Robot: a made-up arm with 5 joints.
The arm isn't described. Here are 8 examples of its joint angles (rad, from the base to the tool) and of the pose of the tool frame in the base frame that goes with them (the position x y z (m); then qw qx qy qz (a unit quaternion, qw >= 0)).
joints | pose
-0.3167 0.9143 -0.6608 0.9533 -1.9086 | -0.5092 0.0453 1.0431 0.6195 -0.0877 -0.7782 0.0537
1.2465 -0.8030 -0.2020 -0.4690 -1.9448 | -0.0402 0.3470 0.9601 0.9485 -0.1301 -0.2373 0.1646
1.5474 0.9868 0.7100 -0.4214 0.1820 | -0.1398 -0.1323 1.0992 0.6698 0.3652 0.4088 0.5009
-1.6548 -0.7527 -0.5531 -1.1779 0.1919 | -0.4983 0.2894 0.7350 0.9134 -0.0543 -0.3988 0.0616
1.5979 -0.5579 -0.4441 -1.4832 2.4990 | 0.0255 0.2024 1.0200 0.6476 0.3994 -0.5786 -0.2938
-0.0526 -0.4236 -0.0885 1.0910 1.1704 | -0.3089 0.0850 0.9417 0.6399 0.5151 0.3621 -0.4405
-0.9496 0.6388 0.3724 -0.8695 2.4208 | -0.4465 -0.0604 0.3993 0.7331 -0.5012 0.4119 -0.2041
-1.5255 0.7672 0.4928 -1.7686 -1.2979 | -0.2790 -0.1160 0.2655 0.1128 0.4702 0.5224 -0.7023
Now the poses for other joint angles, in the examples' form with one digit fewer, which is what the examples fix.
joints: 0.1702 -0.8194 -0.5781 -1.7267 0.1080
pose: -0.280 0.250 1.090 0.780 -0.006 0.396 0.485
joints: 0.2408 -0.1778 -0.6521 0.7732 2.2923
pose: -0.242 0.168 1.014 0.031 0.338 0.912 -0.231
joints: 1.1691 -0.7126 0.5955 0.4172 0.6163
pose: -0.182 0.206 0.855 0.821 -0.116 0.392 -0.399
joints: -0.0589 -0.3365 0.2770 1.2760 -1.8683
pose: -0.447 0.147 0.982 0.232 -0.332 -0.659 -0.633
